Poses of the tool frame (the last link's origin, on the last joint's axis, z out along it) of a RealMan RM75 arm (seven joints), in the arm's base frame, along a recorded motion.
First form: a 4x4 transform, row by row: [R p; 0 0 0 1], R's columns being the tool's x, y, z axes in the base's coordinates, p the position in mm. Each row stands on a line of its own.
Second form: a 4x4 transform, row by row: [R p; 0 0 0 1], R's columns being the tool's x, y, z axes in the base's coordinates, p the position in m. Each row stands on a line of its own. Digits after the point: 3 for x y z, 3 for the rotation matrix.
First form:
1:
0.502 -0.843 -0.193 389
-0.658 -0.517 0.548 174
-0.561 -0.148 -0.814 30
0 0 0 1
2:
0.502 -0.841 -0.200 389
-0.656 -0.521 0.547 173
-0.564 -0.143 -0.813 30
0 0 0 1
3:
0.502 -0.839 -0.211 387
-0.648 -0.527 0.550 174
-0.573 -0.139 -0.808 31
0 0 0 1
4:
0.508 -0.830 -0.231 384
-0.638 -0.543 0.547 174
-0.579 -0.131 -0.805 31
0 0 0 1
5:
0.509 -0.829 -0.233 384
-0.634 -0.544 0.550 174
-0.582 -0.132 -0.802 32
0 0 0 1
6:
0.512 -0.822 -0.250 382
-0.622 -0.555 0.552 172
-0.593 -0.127 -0.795 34
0 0 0 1
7:
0.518 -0.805 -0.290 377
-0.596 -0.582 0.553 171
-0.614 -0.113 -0.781 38
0 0 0 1
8:
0.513 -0.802 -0.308 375
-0.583 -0.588 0.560 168
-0.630 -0.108 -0.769 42
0 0 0 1
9:
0.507 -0.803 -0.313 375
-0.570 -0.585 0.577 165
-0.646 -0.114 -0.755 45
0 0 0 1
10:
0.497 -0.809 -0.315 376
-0.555 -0.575 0.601 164
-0.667 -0.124 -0.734 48
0 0 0 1
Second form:
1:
0.502 -0.843 -0.193 0.389
-0.658 -0.517 0.548 0.174
-0.561 -0.148 -0.814 0.030
0 0 0 1

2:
0.502 -0.841 -0.200 0.389
-0.656 -0.521 0.547 0.173
-0.564 -0.143 -0.813 0.030
0 0 0 1

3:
0.502 -0.839 -0.211 0.387
-0.648 -0.527 0.550 0.174
-0.573 -0.139 -0.808 0.031
0 0 0 1

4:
0.508 -0.830 -0.231 0.384
-0.638 -0.543 0.547 0.174
-0.579 -0.131 -0.805 0.031
0 0 0 1

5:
0.509 -0.829 -0.233 0.384
-0.634 -0.544 0.550 0.174
-0.582 -0.132 -0.802 0.032
0 0 0 1

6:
0.512 -0.822 -0.250 0.382
-0.622 -0.555 0.552 0.172
-0.593 -0.127 -0.795 0.034
0 0 0 1

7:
0.518 -0.805 -0.290 0.377
-0.596 -0.582 0.553 0.171
-0.614 -0.113 -0.781 0.038
0 0 0 1

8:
0.513 -0.802 -0.308 0.375
-0.583 -0.588 0.560 0.168
-0.630 -0.108 -0.769 0.042
0 0 0 1

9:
0.507 -0.803 -0.313 0.375
-0.570 -0.585 0.577 0.165
-0.646 -0.114 -0.755 0.045
0 0 0 1

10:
0.497 -0.809 -0.315 0.376
-0.555 -0.575 0.601 0.164
-0.667 -0.124 -0.734 0.048
0 0 0 1

